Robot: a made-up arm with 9 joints. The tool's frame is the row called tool. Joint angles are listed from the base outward.
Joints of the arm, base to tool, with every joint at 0 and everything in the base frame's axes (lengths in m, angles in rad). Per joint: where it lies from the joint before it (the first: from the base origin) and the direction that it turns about. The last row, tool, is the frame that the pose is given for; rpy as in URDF.
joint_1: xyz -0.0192 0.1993 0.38 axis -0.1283 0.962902 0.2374
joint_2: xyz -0.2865 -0.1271 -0.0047 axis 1 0 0
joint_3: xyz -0.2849 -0.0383 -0.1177 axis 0 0 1
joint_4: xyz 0.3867 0.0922 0.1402 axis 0 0 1
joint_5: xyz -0.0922 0.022 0.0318 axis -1 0 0
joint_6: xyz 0.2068 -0.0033 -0.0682 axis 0 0 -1
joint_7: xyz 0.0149 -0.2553 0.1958 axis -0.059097 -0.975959 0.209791
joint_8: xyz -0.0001 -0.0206 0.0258 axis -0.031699 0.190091 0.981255
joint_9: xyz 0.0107 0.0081 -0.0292 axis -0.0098 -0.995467 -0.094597
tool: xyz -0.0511 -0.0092 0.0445 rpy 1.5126 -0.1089 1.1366
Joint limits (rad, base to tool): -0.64..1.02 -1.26..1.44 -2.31..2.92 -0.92..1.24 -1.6..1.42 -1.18..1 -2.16..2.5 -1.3..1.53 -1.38..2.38
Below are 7 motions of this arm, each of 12 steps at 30 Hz.
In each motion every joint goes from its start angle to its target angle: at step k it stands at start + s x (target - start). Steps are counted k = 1, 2, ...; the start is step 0. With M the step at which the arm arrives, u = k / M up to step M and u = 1 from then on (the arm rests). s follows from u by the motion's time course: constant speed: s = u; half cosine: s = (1 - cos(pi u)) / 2; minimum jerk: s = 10 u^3 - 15 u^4 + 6 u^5.
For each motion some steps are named. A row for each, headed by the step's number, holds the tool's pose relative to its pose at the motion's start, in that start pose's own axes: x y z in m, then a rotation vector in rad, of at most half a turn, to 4 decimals.
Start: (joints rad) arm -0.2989 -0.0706 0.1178 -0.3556 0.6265 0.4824 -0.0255 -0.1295 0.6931
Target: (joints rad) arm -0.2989 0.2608 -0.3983 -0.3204 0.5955 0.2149 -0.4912 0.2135 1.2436
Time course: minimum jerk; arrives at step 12
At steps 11, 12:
11: -0.1387 -0.2922 0.0346 0.5107 -0.1076 -0.0225
12: -0.1397 -0.2937 0.0342 0.5134 -0.1090 -0.0224

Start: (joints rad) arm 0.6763 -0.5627 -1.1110 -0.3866 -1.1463 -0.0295 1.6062 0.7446 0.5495
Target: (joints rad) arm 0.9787 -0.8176 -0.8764 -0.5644 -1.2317 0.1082 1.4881 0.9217 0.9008
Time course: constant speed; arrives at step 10
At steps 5, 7, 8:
5: 0.0972 -0.1041 -0.0068 -0.0482 0.0053 0.2693
7: 0.1392 -0.1368 -0.0121 -0.0658 -0.0046 0.3797
8: 0.1606 -0.1513 -0.0152 -0.0742 -0.0121 0.4352

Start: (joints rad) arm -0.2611 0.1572 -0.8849 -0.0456 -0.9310 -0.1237 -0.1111 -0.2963 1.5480
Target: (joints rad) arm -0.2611 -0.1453 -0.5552 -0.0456 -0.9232 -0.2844 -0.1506 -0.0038 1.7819
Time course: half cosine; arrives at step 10
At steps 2, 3, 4, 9, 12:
2: 0.0164 -0.0042 -0.0134 0.0329 0.0182 0.0706
3: 0.0352 -0.0080 -0.0295 0.0721 0.0382 0.1515
4: 0.0584 -0.0113 -0.0507 0.1233 0.0618 0.2519
9: 0.1505 -0.0049 -0.1585 0.3851 0.1441 0.6745
12: 0.1535 -0.0040 -0.1630 0.3964 0.1465 0.6896

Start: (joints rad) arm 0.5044 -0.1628 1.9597 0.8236 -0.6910 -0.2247 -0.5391 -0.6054 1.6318
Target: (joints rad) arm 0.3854 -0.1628 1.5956 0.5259 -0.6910 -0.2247 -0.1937 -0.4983 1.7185
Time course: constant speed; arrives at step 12
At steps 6, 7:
6: -0.1481 0.0576 0.0715 -0.3885 -0.1893 -0.0772
7: -0.1711 0.0709 0.0815 -0.4580 -0.2126 -0.0883

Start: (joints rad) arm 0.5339 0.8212 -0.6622 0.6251 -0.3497 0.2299 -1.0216 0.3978 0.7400
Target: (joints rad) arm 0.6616 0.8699 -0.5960 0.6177 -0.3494 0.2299 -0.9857 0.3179 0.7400
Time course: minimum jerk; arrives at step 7
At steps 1, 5, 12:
1: 0.0008 -0.0005 -0.0004 0.0002 -0.0025 -0.0012
5: 0.0287 -0.0180 -0.0124 0.0079 -0.0926 -0.0435
12: 0.0336 -0.0212 -0.0144 0.0093 -0.1082 -0.0506

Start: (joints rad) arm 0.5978 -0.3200 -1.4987 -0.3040 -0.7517 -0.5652 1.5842 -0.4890 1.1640
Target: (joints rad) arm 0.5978 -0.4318 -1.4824 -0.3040 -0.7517 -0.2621 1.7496 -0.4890 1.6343
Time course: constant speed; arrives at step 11
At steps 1, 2, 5, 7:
1: 0.0051 -0.0051 -0.0009 -0.0578 0.0121 0.0319
2: 0.0104 -0.0103 -0.0016 -0.1153 0.0241 0.0644
5: 0.0272 -0.0261 -0.0026 -0.2856 0.0585 0.1657
7: 0.0394 -0.0368 -0.0023 -0.3973 0.0802 0.2363

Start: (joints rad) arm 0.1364 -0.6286 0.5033 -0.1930 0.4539 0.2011 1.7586 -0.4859 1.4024
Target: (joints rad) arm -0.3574 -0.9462 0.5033 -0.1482 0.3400 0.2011 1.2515 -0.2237 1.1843
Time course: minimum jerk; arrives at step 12
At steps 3, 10, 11, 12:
3: 0.0111 0.0098 -0.0019 0.0759 0.0612 0.0071
10: 0.0838 0.0914 -0.0324 0.6761 0.6166 -0.1056
11: 0.0857 0.0941 -0.0340 0.6957 0.6368 -0.1157
12: 0.0861 0.0946 -0.0343 0.6990 0.6402 -0.1174

